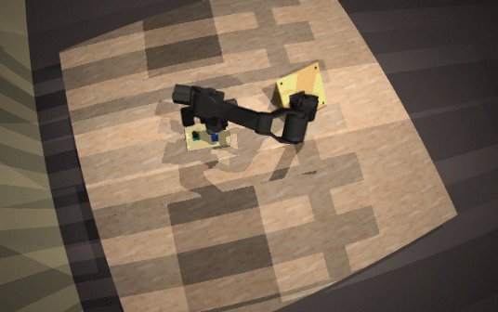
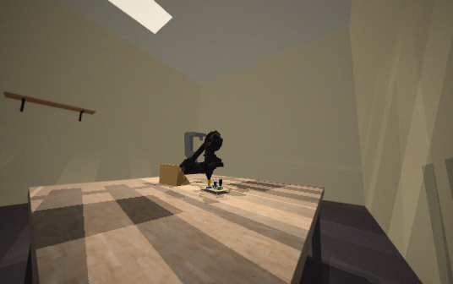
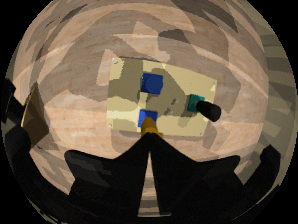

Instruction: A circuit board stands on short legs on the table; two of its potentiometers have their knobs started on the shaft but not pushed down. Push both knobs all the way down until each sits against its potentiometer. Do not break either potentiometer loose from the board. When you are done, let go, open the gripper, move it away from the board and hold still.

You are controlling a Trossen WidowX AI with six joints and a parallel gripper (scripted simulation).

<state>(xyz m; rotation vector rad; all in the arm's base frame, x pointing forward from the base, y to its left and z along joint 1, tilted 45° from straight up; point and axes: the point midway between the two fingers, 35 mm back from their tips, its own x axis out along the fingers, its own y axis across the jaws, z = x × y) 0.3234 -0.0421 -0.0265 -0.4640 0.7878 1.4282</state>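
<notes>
Now: the yellow knob 1 cm below my gripper tip.
</notes>
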